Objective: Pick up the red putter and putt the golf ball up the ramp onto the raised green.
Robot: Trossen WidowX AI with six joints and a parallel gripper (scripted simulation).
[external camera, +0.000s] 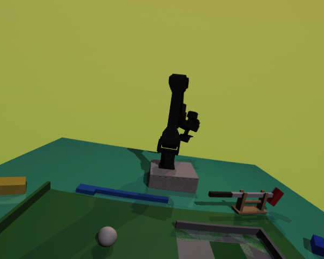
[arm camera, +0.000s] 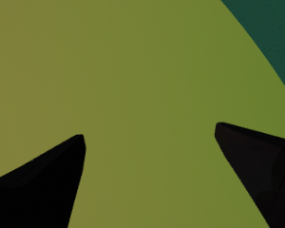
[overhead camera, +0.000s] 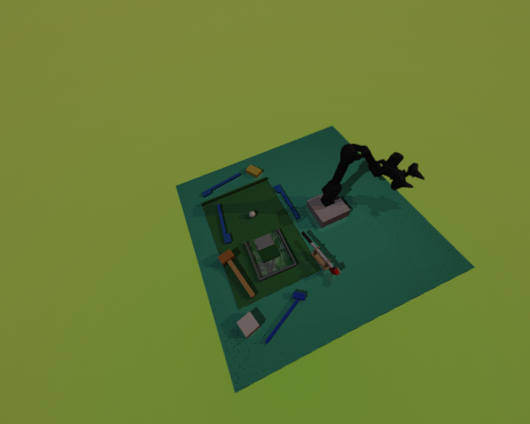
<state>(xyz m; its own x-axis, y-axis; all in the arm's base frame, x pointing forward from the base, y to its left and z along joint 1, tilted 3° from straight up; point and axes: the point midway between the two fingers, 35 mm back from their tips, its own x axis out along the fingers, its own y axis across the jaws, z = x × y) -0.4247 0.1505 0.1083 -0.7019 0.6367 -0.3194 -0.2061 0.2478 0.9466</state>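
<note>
The red putter lies 650 mm ahead of my gripper tip, 120 mm to the left of it and 120 mm below it. The rest, counted from my gripper tip: yellow block 760 mm ahead, 650 mm to the right, 160 mm below; golf ball 900 mm ahead, 300 mm to the right, 150 mm below.
</note>
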